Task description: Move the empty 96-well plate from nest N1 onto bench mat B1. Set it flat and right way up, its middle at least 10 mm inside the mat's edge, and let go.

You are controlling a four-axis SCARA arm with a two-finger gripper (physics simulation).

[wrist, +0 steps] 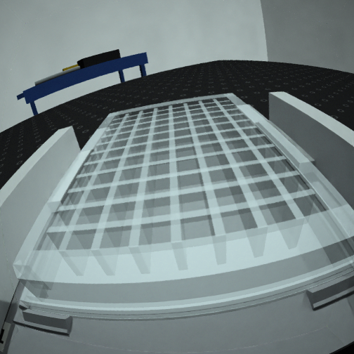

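Observation:
The empty 96-well plate (172, 187), clear and pale, fills the middle of the wrist view, right way up, its open wells facing up. It sits at the grey nest N1 (185, 330), whose near part with two raised corner tabs shows along the bottom. Whether the plate rests fully on the nest is hard to tell. My gripper (171, 123) is shut on the plate, one pale finger along its left side and one along its right side. The fingers' inner pads are hidden at the plate's edges. Bench mat B1 does not show in this view.
A dark surface with small ring marks (200, 80) stretches behind the plate. A blue table (90, 75) with a black box (100, 58) and a yellow item on it stands far back at the left, before pale walls.

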